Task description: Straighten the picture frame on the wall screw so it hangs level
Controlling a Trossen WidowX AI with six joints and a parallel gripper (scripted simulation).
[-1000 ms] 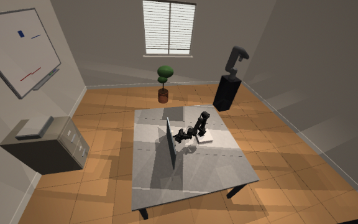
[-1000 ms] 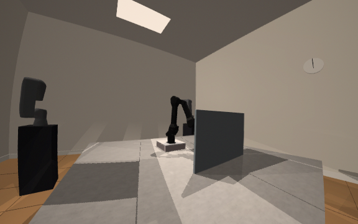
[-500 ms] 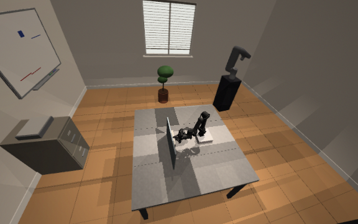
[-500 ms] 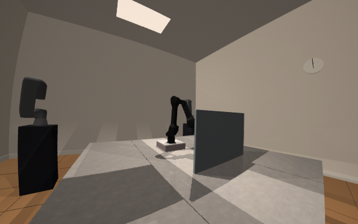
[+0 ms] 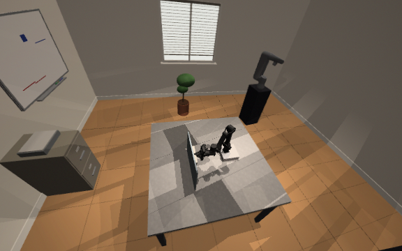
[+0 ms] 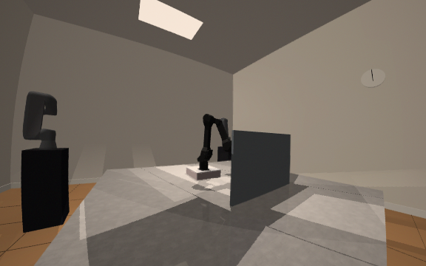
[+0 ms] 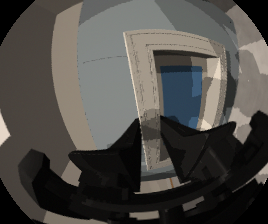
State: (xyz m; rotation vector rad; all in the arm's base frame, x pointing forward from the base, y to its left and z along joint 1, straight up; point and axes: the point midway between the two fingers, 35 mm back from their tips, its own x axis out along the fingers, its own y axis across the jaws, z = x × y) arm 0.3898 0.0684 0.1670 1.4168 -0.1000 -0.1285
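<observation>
My gripper tip is now 50 mm above the picture frame and 10 mm to the left of it. Also, from my gripper tip: grey wall panel: 60 mm below, 20 mm ahead.
</observation>
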